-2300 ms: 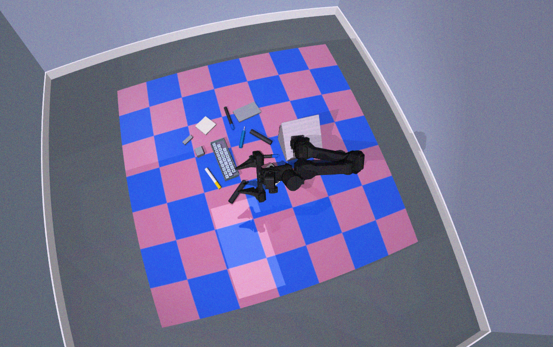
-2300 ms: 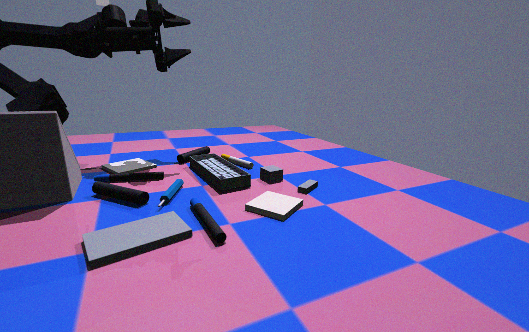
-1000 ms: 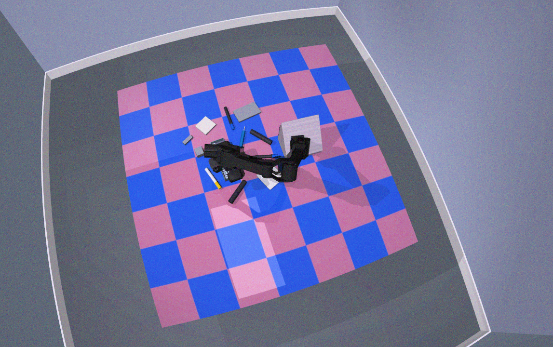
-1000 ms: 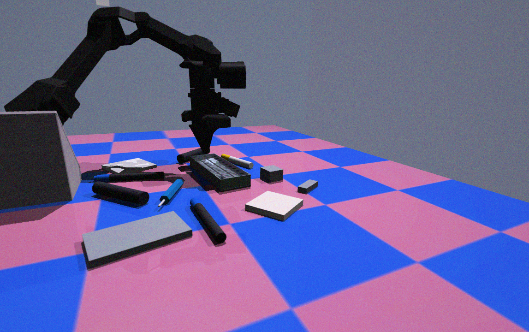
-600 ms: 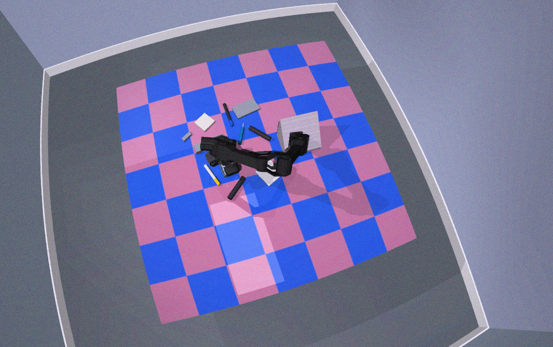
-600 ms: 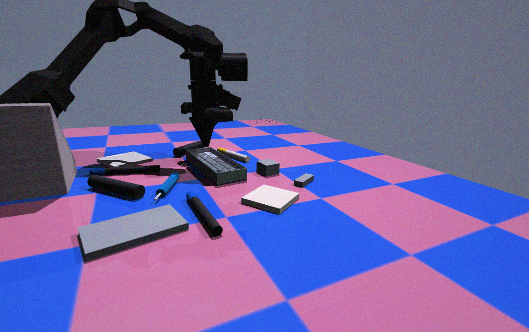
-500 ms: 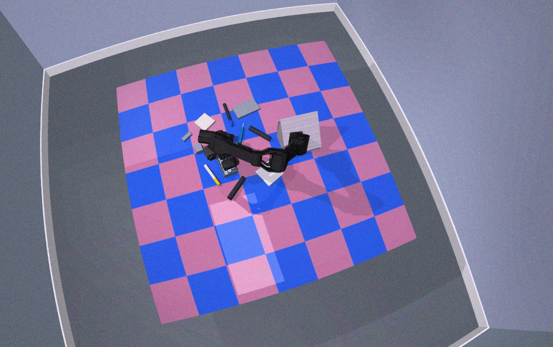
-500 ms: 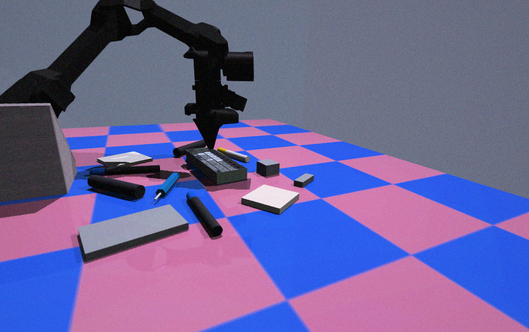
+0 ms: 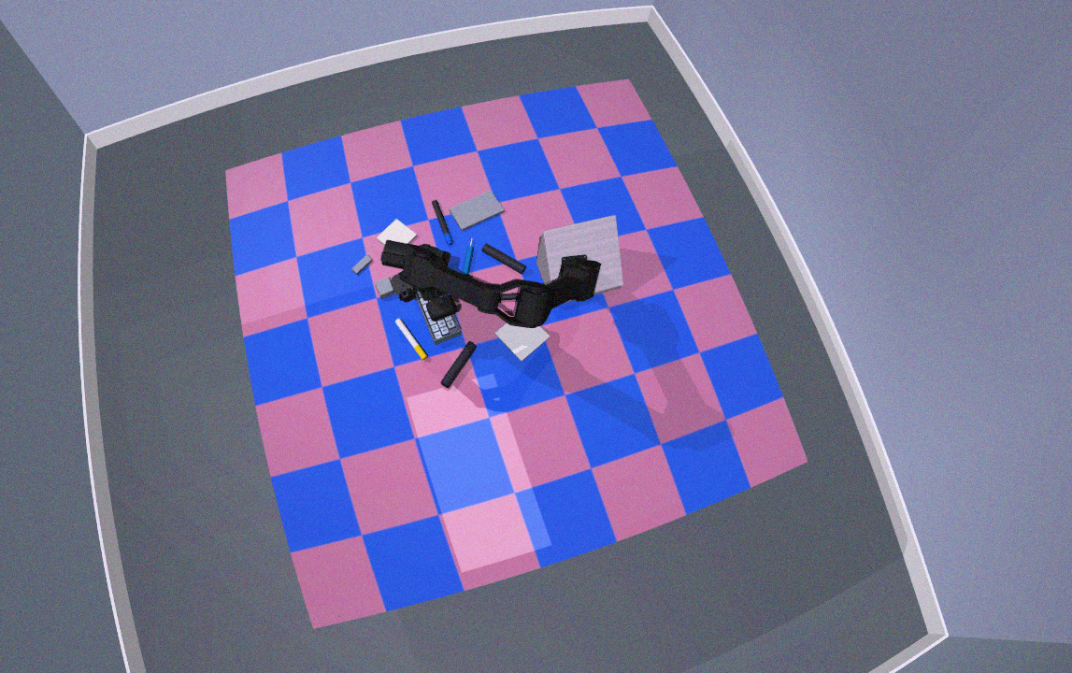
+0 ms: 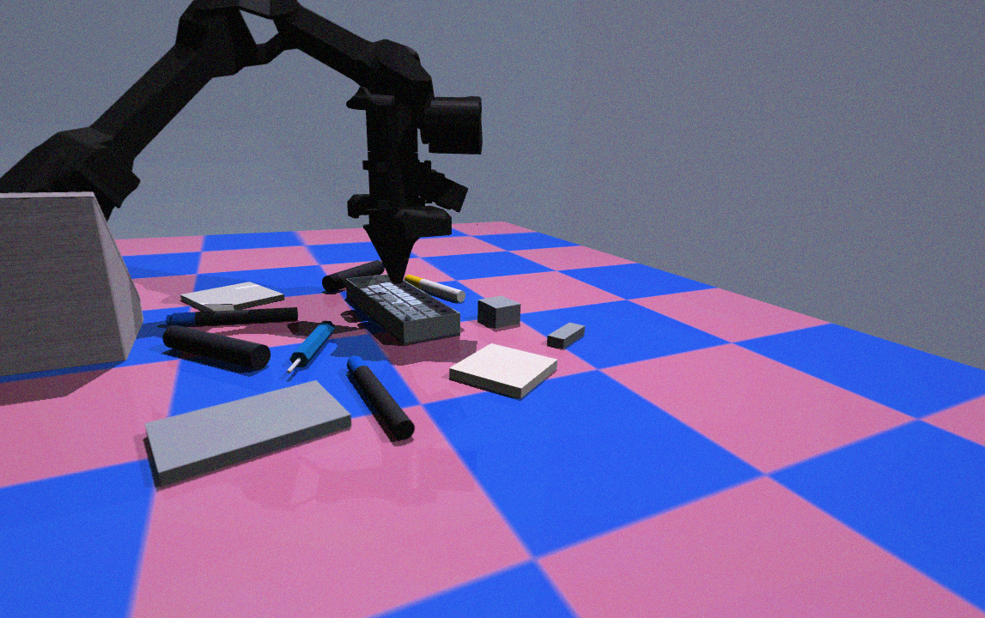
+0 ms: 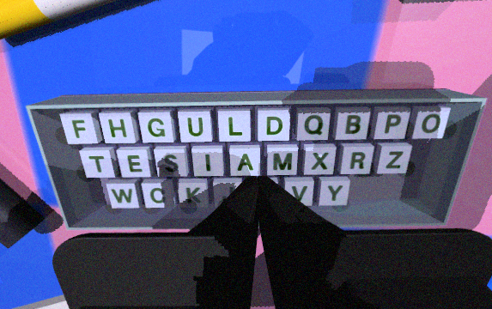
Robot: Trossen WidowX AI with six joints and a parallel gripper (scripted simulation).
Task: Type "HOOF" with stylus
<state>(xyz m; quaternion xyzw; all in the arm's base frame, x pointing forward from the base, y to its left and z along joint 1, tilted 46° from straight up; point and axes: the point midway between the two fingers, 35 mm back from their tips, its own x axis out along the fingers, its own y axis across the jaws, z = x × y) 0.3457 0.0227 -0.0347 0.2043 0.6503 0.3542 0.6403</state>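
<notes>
My gripper tip is 12 cm to the left of the blue stylus, 12 cm past it and 3 cm above it. From my gripper tip the other things lie so: white pad (20 cm to the right, 6 cm ahead, 4 cm below); then stylus tip (15 cm to the right, 13 cm behind, 3 cm below); then white-and-yellow marker (10 cm to the left, 6 cm ahead, 3 cm below).
</notes>
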